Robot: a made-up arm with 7 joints.
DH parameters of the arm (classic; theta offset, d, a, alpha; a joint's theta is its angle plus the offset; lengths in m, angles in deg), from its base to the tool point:
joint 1: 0 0.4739 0 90
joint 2: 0 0.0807 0 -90
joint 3: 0 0.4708 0.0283 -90
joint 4: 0 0.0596 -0.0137 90
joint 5: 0 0.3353 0 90
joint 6: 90 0.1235 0.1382 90
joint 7: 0 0.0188 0 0
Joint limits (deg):
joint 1: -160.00..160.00
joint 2: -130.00..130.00
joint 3: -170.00..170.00
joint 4: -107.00..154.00
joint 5: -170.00..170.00
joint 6: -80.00..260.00
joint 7: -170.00..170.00
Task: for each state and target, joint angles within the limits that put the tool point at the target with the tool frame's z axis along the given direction. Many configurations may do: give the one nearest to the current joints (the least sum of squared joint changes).
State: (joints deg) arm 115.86 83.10 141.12 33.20 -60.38 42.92 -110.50
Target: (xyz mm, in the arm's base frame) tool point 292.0 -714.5 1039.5 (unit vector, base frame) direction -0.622 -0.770 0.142
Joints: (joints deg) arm 100.95 50.92 160.22 18.21 -62.35 46.16 -110.50
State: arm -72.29 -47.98 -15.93 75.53 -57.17 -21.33 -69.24
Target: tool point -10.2 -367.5 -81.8 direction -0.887 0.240 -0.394
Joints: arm -96.67 -96.21 0.91 111.47 -93.62 23.48 -69.24
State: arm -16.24 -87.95 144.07 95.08 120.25 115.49 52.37
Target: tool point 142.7 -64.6 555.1 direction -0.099 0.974 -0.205
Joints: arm -40.98 -80.36 120.48 133.43 112.13 116.35 52.37
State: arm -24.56 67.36 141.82 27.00 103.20 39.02 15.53
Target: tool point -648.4 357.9 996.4 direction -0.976 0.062 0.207
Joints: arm -29.26 55.23 124.39 -10.63 90.32 59.09 15.53
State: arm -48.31 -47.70 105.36 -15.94 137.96 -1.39 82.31
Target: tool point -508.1 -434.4 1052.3 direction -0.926 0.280 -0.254
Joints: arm -99.84 -38.93 117.12 -64.12 149.13 42.70 82.31
